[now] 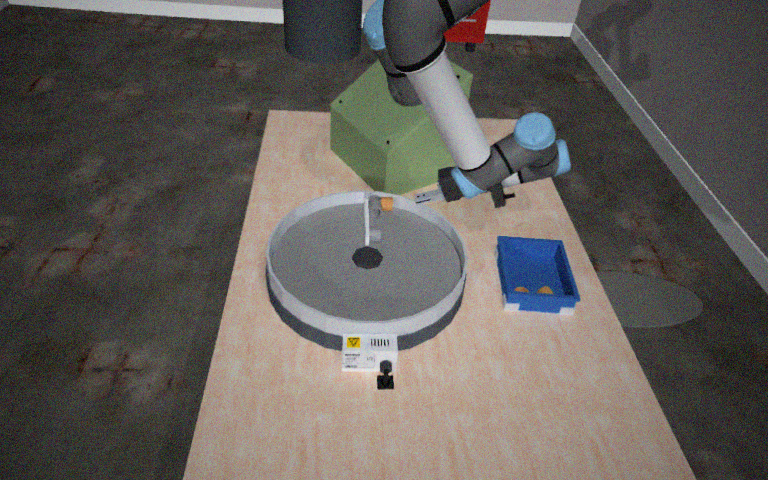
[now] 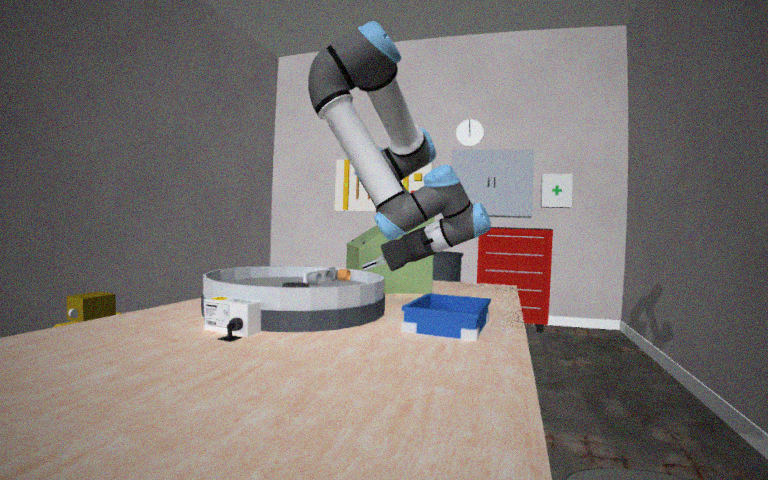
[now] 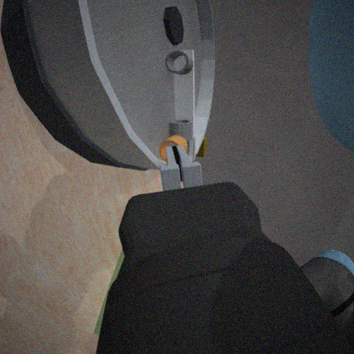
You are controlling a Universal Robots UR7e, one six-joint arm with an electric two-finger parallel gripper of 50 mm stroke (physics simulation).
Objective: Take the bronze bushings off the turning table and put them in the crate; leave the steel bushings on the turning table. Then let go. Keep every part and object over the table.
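Frame: origin at the arm's base, x ahead, y left, z up, level; millimetres.
Seen in the pictures: gripper, fingertip midpoint: (image 1: 415, 199) (image 2: 364, 267).
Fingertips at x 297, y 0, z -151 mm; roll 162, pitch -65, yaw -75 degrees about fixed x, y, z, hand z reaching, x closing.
Note:
Offsets run from my fingertips to a thing's middle. "spot": to the spot under its first point.
My gripper (image 1: 420, 198) (image 2: 365, 265) (image 3: 174, 157) is shut with nothing between its fingertips. It is tilted at the turning table's back right rim. A bronze bushing {12 mm back, 66 mm right, 26 mm down} (image 1: 386, 204) (image 2: 343, 274) (image 3: 167, 145) lies inside the rim of the turning table (image 1: 288, 301) (image 2: 294, 297), a short way beyond the fingertips. One steel bushing {9 mm ahead, 94 mm right, 26 mm down} (image 1: 373, 201) (image 3: 180, 128) is right beside it. Another steel bushing {104 mm ahead, 91 mm right, 26 mm down} (image 1: 374, 234) (image 3: 187, 62) lies nearer the hub. Two bronze bushings {219 mm ahead, 226 mm left, 77 mm down} (image 1: 521, 289) {216 mm ahead, 279 mm left, 74 mm down} (image 1: 544, 290) show partly inside the front of the blue crate {154 mm ahead, 264 mm left, 70 mm down} (image 1: 538, 305) (image 2: 444, 323).
A thin white fence {spot: 78 mm ahead, 109 mm right, 11 mm down} (image 1: 367, 221) (image 3: 187, 102) runs from the turning table's back rim toward the dark hub {169 mm ahead, 104 mm right, 38 mm down} (image 1: 367, 257) (image 3: 173, 25), beside the steel bushings. The green pedestal (image 1: 362, 138) (image 2: 416, 271) stands behind. A white control box {spot: 423 mm ahead, 102 mm right, 63 mm down} (image 1: 362, 360) (image 2: 246, 318) is at the turning table's front.

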